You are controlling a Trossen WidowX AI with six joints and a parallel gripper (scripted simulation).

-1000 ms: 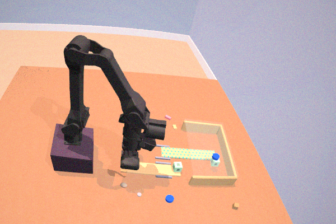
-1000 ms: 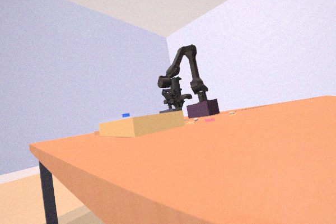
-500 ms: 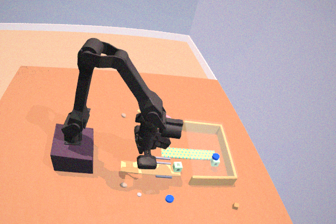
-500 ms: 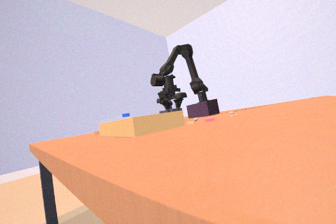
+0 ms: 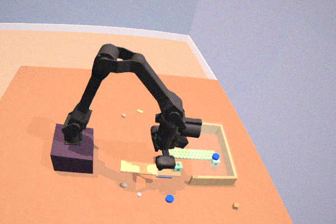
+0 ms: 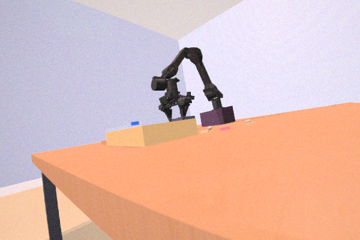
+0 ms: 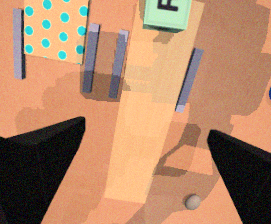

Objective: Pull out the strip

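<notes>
The pale yellow strip lies 5 cm below my gripper tip and 2 cm behind it. Also, from my gripper tip: tan block (26 cm ahead, 24 cm to the right, 5 cm below); pink block (30 cm to the left, 13 cm ahead, 5 cm below).
</notes>
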